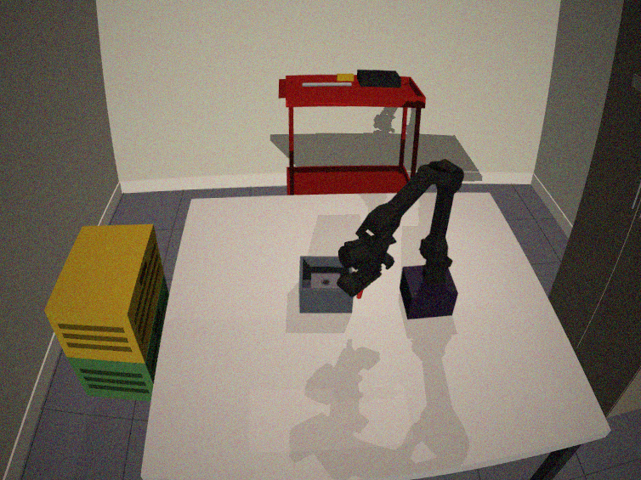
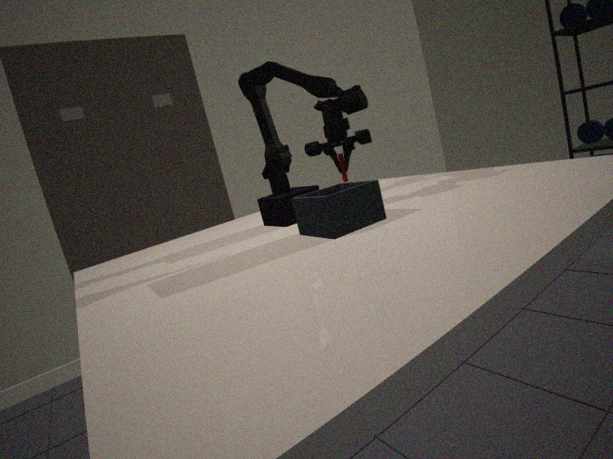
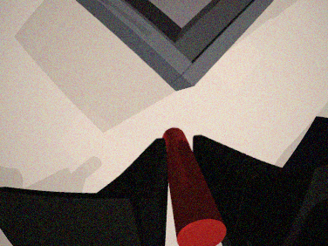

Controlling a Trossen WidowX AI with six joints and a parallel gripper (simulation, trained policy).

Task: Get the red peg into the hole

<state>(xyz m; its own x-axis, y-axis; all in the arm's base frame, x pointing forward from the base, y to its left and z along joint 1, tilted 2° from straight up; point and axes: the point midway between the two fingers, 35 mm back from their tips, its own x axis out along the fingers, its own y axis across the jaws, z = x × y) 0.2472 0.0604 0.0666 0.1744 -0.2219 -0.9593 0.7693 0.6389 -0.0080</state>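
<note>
Right now my gripper tip is 12 cm to the left of the plate, 8 cm short of it and 8 cm above it. Round my gripper tip: red peg: 1 cm to the left, 1 cm behind, 1 cm above; grey box: 12 cm to the right, 10 cm below, 8 cm ahead.
</note>
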